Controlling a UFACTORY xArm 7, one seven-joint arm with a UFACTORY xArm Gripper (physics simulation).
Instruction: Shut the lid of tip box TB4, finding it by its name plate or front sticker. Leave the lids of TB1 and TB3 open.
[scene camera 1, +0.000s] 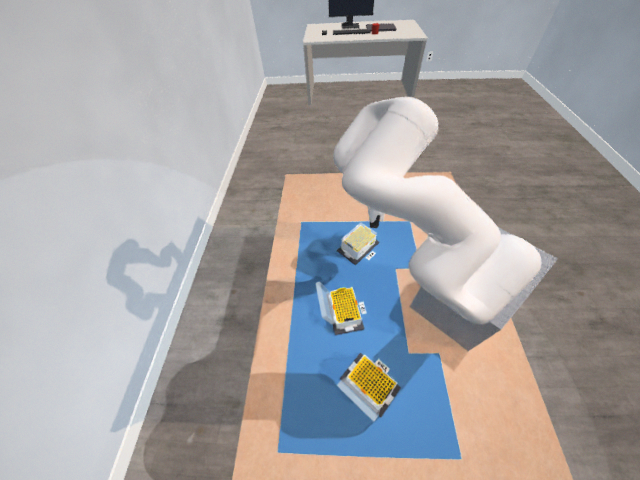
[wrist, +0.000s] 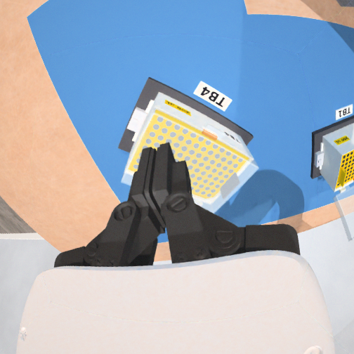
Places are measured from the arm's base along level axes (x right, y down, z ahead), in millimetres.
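Pixels of known places: gripper, between the fingertips: (scene camera 1: 373, 226).
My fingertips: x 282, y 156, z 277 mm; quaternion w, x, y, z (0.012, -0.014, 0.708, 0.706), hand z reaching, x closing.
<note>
For each thing: its top centre in the pictures, then the offset to it from my fingertips. Level surfaces: height alone.
- Tip box TB4, centre of its top: (scene camera 1: 361, 237) dx -19, dy +47, dz +44 mm
- Tip box TB1, centre of its top: (scene camera 1: 345, 302) dx -302, dy +50, dz +108 mm
- nearest tip box, centre of its top: (scene camera 1: 372, 379) dx -533, dy +50, dz +27 mm
- blue mat, height of its surface: dy +125 mm
- tan surface, height of its surface: dy +127 mm
Tip box TB4 (scene camera 1: 358, 240) (wrist: 200, 150) stands at the far end of the mat, with its name plate (scene camera 1: 370, 255) (wrist: 213, 95) beside it. Its clear lid lies over the yellow tip rack and looks down. My gripper (scene camera 1: 374, 223) (wrist: 163, 163) is shut and empty, above the far side of TB4; in the wrist view its fingertips cover part of the box. Tip box TB1 (scene camera 1: 345, 304) (wrist: 340, 155) is the middle box, its clear lid (scene camera 1: 324, 303) (wrist: 345, 212) open. The nearest tip box (scene camera 1: 372, 381) also has its lid (scene camera 1: 356, 400) open; its plate is too small to read.
The boxes stand on a blue mat (scene camera 1: 330, 439) (wrist: 100, 60) laid on a tan surface (scene camera 1: 305, 198) (wrist: 30, 125). The arm's grey base block (scene camera 1: 454, 320) stands right of the mat. A white desk (scene camera 1: 361, 48) is far behind.
</note>
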